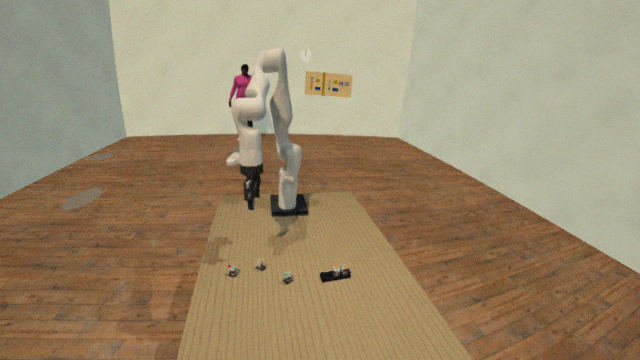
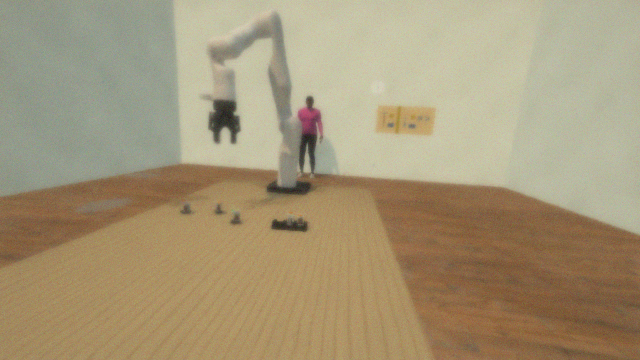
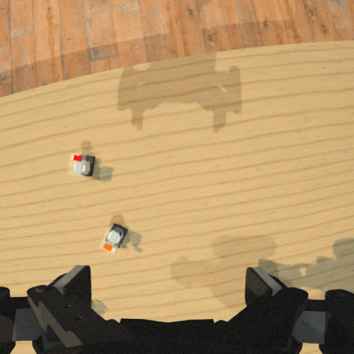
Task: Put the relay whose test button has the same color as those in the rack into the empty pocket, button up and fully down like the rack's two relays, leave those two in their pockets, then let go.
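Note:
The orange-button relay stands on the table among the loose relays. The red-button relay and the green-button relay stand apart from it. The black rack holds two relays, one in the middle pocket and one at the right end, with orange buttons. Its left pocket is empty. My gripper is open and empty, pointing down high above the table.
The arm's black base stands at the back of the long wooden table top. A person in a pink top is near the back wall.

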